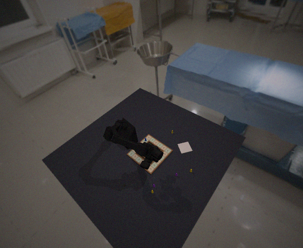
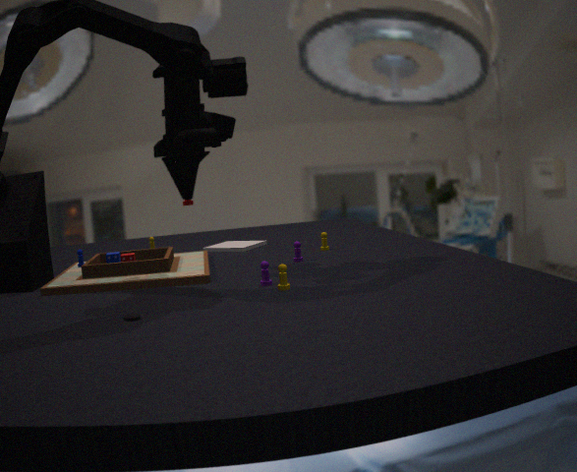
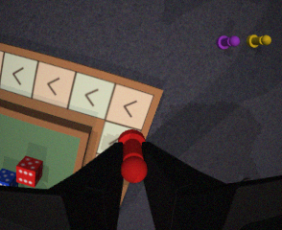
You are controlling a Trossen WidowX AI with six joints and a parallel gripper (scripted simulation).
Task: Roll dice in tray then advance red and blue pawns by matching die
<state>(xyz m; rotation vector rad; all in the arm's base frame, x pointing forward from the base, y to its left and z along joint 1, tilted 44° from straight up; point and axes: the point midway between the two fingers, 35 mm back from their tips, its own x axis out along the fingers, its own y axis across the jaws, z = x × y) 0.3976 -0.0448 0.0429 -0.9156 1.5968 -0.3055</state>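
My gripper tip is 25 cm past the blue pawn, 16 cm to the right of it and 10 cm above it. From my gripper tip the other things lie so: green tray (13 cm behind, 12 cm below, 10 cm to the left); then red pawn (1 cm above); then small dark disc (23 cm to the right, 12 cm below, 5 cm behind).
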